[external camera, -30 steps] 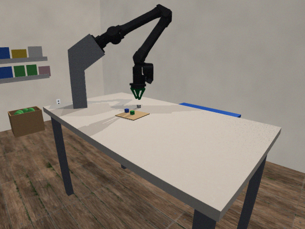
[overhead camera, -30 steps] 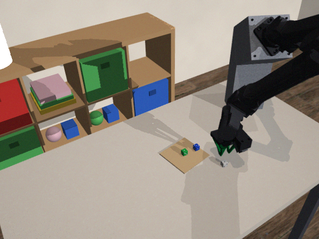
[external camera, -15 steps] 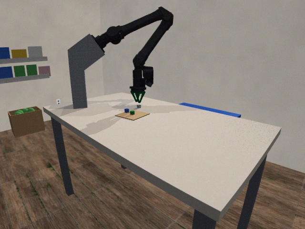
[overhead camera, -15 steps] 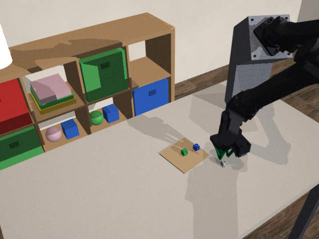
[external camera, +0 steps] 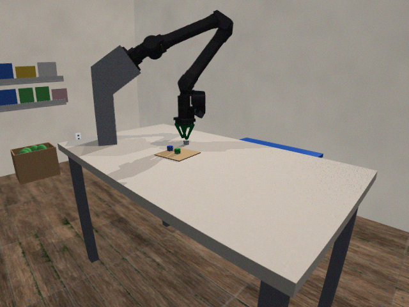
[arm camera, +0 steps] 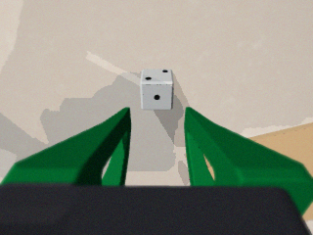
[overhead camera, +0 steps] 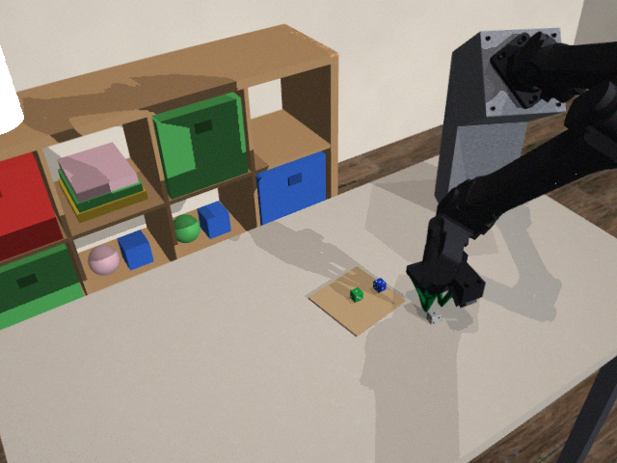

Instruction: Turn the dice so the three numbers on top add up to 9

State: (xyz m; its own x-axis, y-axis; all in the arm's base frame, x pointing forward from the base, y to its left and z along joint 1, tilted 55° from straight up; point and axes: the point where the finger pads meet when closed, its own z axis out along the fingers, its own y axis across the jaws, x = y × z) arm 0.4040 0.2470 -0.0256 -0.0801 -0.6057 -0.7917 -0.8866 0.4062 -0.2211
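The white die is 30 mm below my hand and 10 mm to the left of it. From my hand the other things lie so: tan mat: 110 mm to the right, 100 mm ahead, 40 mm below; green die: 110 mm to the right, 100 mm ahead, 20 mm below; blue die: 110 mm to the right, 50 mm ahead, 20 mm below.
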